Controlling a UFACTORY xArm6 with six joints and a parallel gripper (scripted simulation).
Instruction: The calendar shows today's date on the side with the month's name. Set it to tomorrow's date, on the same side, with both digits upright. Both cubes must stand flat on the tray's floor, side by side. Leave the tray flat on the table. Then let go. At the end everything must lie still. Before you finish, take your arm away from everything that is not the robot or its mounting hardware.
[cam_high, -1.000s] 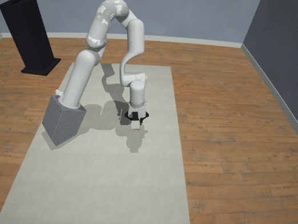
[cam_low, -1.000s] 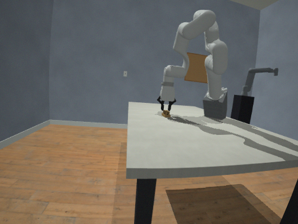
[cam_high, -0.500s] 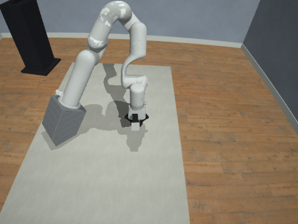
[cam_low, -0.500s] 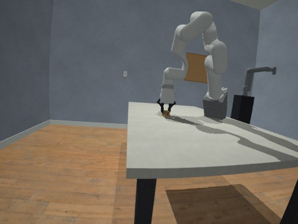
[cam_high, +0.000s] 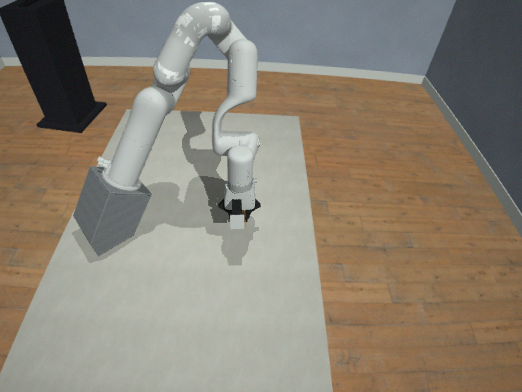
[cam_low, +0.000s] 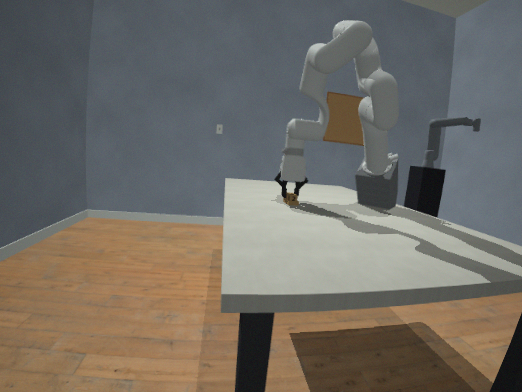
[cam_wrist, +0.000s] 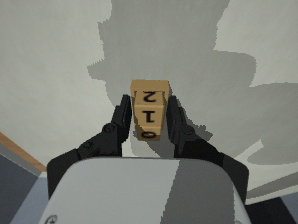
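The wooden digit cube lies 1 cm below my hand. The rest, counted from my hand: wooden calendar tray: 2 cm to the left, 3 cm below.
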